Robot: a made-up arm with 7 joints. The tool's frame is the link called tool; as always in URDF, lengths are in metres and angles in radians. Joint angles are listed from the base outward.
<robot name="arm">
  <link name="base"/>
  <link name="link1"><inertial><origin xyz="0.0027 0.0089 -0.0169"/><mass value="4.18"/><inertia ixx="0.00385" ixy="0" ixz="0" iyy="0.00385" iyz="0" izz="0.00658"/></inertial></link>
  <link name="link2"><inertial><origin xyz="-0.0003 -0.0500 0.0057"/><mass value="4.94"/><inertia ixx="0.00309" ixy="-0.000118" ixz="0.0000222" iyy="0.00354" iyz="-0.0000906" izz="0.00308"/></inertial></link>
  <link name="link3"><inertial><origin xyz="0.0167 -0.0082 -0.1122"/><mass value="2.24"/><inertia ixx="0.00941" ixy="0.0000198" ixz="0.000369" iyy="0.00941" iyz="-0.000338" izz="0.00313"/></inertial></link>
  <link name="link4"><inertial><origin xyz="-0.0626 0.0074 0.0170"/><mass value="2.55"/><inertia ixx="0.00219" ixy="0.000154" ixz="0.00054" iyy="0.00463" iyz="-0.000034" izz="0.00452"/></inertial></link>
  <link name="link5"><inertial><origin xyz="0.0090 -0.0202 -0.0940"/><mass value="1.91"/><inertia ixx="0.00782" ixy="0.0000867" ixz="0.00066" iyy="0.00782" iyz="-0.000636" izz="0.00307"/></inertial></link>
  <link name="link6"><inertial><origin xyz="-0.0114 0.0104 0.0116"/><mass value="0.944"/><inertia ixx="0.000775" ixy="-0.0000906" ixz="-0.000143" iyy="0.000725" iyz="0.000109" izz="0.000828"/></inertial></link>
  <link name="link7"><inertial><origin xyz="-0.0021 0.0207 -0.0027"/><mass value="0.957"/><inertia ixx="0.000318" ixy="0" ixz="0" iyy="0.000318" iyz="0" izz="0.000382"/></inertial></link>
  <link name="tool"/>
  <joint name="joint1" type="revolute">
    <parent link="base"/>
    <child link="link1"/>
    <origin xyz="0.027 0.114 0.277" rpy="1.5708 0 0"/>
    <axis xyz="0 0 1"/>
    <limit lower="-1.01" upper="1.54"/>
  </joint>
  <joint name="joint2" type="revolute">
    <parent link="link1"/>
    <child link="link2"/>
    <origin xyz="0.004 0.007 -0.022" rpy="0 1.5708 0"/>
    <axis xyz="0 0 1"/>
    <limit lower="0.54" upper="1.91"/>
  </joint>
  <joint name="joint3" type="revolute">
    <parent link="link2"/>
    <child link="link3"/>
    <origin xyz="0.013 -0.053 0.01" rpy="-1.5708 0 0"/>
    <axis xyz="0 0 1"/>
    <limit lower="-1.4" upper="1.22"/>
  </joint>
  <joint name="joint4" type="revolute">
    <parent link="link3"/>
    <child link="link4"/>
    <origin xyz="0.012 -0.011 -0.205" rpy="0 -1.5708 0"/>
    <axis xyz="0 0 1"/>
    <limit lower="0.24" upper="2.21"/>
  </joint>
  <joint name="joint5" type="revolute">
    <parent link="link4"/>
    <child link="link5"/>
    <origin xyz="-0.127 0.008 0.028" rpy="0 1.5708 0"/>
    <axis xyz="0 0 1"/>
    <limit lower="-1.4" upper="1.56"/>
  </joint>
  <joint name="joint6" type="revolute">
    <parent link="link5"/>
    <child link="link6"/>
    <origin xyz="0.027 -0.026 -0.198" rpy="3.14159 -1.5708 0"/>
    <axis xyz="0 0 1"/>
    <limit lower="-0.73" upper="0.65"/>
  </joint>
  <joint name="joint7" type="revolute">
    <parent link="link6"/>
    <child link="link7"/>
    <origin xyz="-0.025 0.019 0.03" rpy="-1.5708 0 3.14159"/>
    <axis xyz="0 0 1"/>
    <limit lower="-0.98" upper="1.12"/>
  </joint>
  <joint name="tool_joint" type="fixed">
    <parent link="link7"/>
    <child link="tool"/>
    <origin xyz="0.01 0.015 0.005" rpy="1.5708 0 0"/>
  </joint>
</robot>
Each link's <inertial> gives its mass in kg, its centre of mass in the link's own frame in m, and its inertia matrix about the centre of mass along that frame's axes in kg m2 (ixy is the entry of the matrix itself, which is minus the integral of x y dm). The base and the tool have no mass. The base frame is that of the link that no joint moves.
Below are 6 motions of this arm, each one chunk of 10 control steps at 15 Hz.
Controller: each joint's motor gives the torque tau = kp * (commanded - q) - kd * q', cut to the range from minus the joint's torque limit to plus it. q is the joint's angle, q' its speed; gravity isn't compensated. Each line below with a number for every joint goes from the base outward.
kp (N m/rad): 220 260 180 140 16 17 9
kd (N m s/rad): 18 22 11 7.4 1.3 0.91 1.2
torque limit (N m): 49 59 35 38 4.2 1.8 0.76
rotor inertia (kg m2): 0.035 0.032 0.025 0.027 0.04 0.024 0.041
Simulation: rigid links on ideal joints. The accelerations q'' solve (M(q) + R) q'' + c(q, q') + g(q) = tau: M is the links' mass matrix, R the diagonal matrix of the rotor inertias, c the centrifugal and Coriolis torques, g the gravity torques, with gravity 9.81 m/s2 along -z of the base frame. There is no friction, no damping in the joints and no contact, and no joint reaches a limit. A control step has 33 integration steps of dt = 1/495 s. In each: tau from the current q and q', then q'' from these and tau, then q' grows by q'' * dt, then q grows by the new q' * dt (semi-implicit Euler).
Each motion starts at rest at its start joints. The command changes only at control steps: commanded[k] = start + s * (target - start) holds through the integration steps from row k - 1 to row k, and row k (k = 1, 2, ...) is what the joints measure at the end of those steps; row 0 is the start. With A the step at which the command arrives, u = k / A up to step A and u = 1 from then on. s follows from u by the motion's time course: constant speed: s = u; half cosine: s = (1 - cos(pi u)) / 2; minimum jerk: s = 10 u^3 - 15 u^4 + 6 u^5; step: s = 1 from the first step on.
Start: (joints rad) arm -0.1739 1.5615 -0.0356 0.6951 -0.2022 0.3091 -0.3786
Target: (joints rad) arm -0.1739 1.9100 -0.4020 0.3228 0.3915 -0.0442 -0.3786
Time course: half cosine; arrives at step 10
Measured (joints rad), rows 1 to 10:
1: -0.1854 1.5334 -0.0536 0.6960 -0.2018 0.3023 -0.3792
2: -0.2088 1.4978 -0.1017 0.6851 -0.2174 0.2755 -0.3784
3: -0.2263 1.4865 -0.1547 0.6566 -0.2177 0.2343 -0.3765
4: -0.2327 1.5071 -0.2043 0.6134 -0.1757 0.1864 -0.3751
5: -0.2307 1.5527 -0.2511 0.5609 -0.0937 0.1360 -0.3751
6: -0.2250 1.6108 -0.2967 0.5050 0.0094 0.0855 -0.3761
7: -0.2189 1.6699 -0.3401 0.4522 0.1132 0.0378 -0.3770
8: -0.2138 1.7219 -0.3775 0.4085 0.2033 -0.0027 -0.3774
9: -0.2100 1.7621 -0.4044 0.3784 0.2710 -0.0319 -0.3771
10: -0.2075 1.7870 -0.4176 0.3645 0.3114 -0.0460 -0.3764

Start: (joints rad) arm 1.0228 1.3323 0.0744 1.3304 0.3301 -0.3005 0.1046
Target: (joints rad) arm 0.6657 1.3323 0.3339 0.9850 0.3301 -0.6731 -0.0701
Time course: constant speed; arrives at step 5
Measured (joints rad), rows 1 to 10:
1: 0.9748 1.3185 0.1068 1.2857 0.3169 -0.3637 0.0985
2: 0.9001 1.2974 0.1392 1.1970 0.3168 -0.4413 0.0825
3: 0.8185 1.2761 0.1775 1.1049 0.3281 -0.5113 0.0581
4: 0.7395 1.2592 0.2231 1.0226 0.3387 -0.5827 0.0289
5: 0.6653 1.2480 0.2743 0.9480 0.3448 -0.6571 -0.0029
6: 0.6301 1.2378 0.2942 0.9094 0.3675 -0.6831 -0.0245
7: 0.6161 1.2329 0.2991 0.9098 0.3762 -0.6822 -0.0363
8: 0.6126 1.2339 0.3007 0.9209 0.3664 -0.6809 -0.0432
9: 0.6132 1.2376 0.3026 0.9286 0.3544 -0.6815 -0.0473
10: 0.6144 1.2408 0.3043 0.9311 0.3488 -0.6822 -0.0497

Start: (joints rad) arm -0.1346 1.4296 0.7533 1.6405 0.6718 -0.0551 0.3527
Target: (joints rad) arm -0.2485 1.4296 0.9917 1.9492 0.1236 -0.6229 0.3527
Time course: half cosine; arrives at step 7
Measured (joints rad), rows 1 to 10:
1: -0.1524 1.3969 0.7441 1.6539 0.6547 -0.0780 0.3542
2: -0.1896 1.3606 0.7355 1.6693 0.6124 -0.1367 0.3564
3: -0.2244 1.3386 0.7574 1.7102 0.5378 -0.2350 0.3578
4: -0.2489 1.3348 0.8069 1.7787 0.4258 -0.3621 0.3588
5: -0.2643 1.3436 0.8659 1.8583 0.2932 -0.4887 0.3589
6: -0.2747 1.3554 0.9143 1.9263 0.1714 -0.5858 0.3578
7: -0.2817 1.3635 0.9389 1.9636 0.0894 -0.6340 0.3561
8: -0.2867 1.3658 0.9444 1.9699 0.0547 -0.6422 0.3545
9: -0.2909 1.3638 0.9438 1.9624 0.0504 -0.6387 0.3539
10: -0.2934 1.3611 0.9429 1.9557 0.0566 -0.6370 0.3542

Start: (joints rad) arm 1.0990 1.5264 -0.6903 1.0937 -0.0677 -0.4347 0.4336
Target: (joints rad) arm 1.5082 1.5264 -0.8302 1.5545 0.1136 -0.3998 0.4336
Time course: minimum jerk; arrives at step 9
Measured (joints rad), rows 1 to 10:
1: 1.0875 1.5148 -0.7141 1.0834 -0.0739 -0.4397 0.4349
2: 1.0791 1.4961 -0.7511 1.0948 -0.0972 -0.4369 0.4334
3: 1.0989 1.4824 -0.7841 1.1484 -0.1145 -0.4308 0.4298
4: 1.1505 1.4770 -0.8123 1.2341 -0.1077 -0.4252 0.4265
5: 1.2245 1.4791 -0.8365 1.3342 -0.0774 -0.4198 0.4250
6: 1.3056 1.4860 -0.8555 1.4302 -0.0353 -0.4154 0.4253
7: 1.3775 1.4951 -0.8680 1.5058 0.0047 -0.4132 0.4271
8: 1.4278 1.5039 -0.8741 1.5499 0.0333 -0.4131 0.4296
9: 1.4537 1.5109 -0.8765 1.5630 0.0486 -0.4136 0.4319
10: 1.4635 1.5158 -0.8797 1.5599 0.0555 -0.4129 0.4336

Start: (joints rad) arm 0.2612 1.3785 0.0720 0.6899 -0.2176 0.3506 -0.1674
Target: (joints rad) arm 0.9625 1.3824 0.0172 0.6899 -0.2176 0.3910 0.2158
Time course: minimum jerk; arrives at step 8
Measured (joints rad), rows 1 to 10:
1: 0.2557 1.3468 0.0609 0.6770 -0.2197 0.3521 -0.1656
2: 0.2659 1.2956 0.0302 0.6543 -0.2460 0.3593 -0.1550
3: 0.3256 1.2555 0.0030 0.6375 -0.2810 0.3685 -0.1257
4: 0.4388 1.2387 -0.0136 0.6332 -0.3023 0.3767 -0.0742
5: 0.5837 1.2436 -0.0202 0.6404 -0.3039 0.3832 -0.0063
6: 0.7246 1.2634 -0.0184 0.6509 -0.2894 0.3880 0.0657
7: 0.8292 1.2900 -0.0106 0.6550 -0.2649 0.3918 0.1279
8: 0.8858 1.3133 -0.0017 0.6493 -0.2384 0.3954 0.1707
9: 0.9097 1.3247 0.0015 0.6383 -0.2201 0.3993 0.1945
10: 0.9168 1.3246 -0.0009 0.6303 -0.2150 0.4017 0.2057

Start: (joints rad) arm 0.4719 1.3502 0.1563 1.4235 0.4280 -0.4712 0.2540
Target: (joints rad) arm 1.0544 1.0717 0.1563 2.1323 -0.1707 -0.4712 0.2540
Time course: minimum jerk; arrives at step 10
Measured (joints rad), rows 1 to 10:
1: 0.4600 1.3216 0.1441 1.4194 0.4253 -0.4790 0.2567
2: 0.4475 1.2797 0.1126 1.4234 0.4122 -0.4790 0.2607
3: 0.4641 1.2366 0.0899 1.4678 0.3760 -0.4740 0.2639
4: 0.5205 1.1966 0.0821 1.5626 0.3052 -0.4719 0.2654
5: 0.6115 1.1597 0.0868 1.6964 0.1992 -0.4727 0.2647
6: 0.7217 1.1263 0.1006 1.8464 0.0745 -0.4760 0.2624
7: 0.8312 1.0973 0.1186 1.9871 -0.0430 -0.4818 0.2601
8: 0.9201 1.0743 0.1335 2.0961 -0.1327 -0.4886 0.2592
9: 0.9764 1.0590 0.1410 2.1591 -0.1877 -0.4941 0.2597
10: 1.0018 1.0513 0.1426 2.1778 -0.2116 -0.4963 0.2607

